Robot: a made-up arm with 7 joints. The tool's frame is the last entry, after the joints.
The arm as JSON. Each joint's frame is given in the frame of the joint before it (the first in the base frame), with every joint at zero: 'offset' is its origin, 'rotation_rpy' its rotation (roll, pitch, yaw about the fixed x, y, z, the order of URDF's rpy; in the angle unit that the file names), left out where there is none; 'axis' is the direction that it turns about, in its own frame. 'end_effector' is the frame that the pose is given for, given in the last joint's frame.
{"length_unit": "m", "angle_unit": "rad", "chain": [
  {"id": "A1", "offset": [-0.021, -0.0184, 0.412], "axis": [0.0, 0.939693, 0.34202]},
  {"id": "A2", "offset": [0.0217, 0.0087, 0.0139], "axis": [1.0, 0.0, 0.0]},
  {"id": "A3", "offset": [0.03, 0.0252, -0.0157], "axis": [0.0, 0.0, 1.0]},
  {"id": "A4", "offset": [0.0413, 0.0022, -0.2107], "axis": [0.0, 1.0, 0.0]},
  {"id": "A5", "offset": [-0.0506, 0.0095, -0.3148], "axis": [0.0, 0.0, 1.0]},
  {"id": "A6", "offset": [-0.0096, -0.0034, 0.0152], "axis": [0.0, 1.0, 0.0]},
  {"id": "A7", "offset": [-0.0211, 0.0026, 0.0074], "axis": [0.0, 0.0, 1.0]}
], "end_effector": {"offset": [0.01, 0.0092, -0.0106], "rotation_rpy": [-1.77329, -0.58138, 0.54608]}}
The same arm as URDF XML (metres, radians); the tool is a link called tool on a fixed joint. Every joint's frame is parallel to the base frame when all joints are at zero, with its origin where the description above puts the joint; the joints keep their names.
<robot name="arm">
<joint name="A1" type="continuous"><parent link="base_link"/><child link="link1"/><origin xyz="-0.021 -0.0184 0.412" rpy="0 0 0"/><axis xyz="0 0.9397 0.342"/></joint>
<joint name="A2" type="continuous"><parent link="link1"/><child link="link2"/><origin xyz="0.0217 0.0087 0.0139" rpy="0 0 0"/><axis xyz="1 0 0"/></joint>
<joint name="A3" type="continuous"><parent link="link2"/><child link="link3"/><origin xyz="0.03 0.0252 -0.0157" rpy="0 0 0"/><axis xyz="0 0 1"/></joint>
<joint name="A4" type="continuous"><parent link="link3"/><child link="link4"/><origin xyz="0.0413 0.0022 -0.2107" rpy="0 0 0"/><axis xyz="0 1 0"/></joint>
<joint name="A5" type="continuous"><parent link="link4"/><child link="link5"/><origin xyz="-0.0506 0.0095 -0.3148" rpy="0 0 0"/><axis xyz="0 0 1"/></joint>
<joint name="A6" type="continuous"><parent link="link5"/><child link="link6"/><origin xyz="-0.0096 -0.0034 0.0152" rpy="0 0 0"/><axis xyz="0 1 0"/></joint>
<joint name="A7" type="continuous"><parent link="link6"/><child link="link7"/><origin xyz="-0.0211 0.0026 0.0074" rpy="0 0 0"/><axis xyz="0 0 1"/></joint>
<joint name="tool_fixed" type="fixed"><parent link="link7"/><child link="tool"/><origin xyz="0.01 0.0092 -0.0106" rpy="-1.7733 -0.5814 0.5461"/></joint>
<link name="base_link"/>
<link name="link1"/>
<link name="link2"/>
<link name="link3"/>
<link name="link4"/>
<link name="link5"/>
<link name="link6"/>
<link name="link7"/>
<link name="tool"/>
</robot>

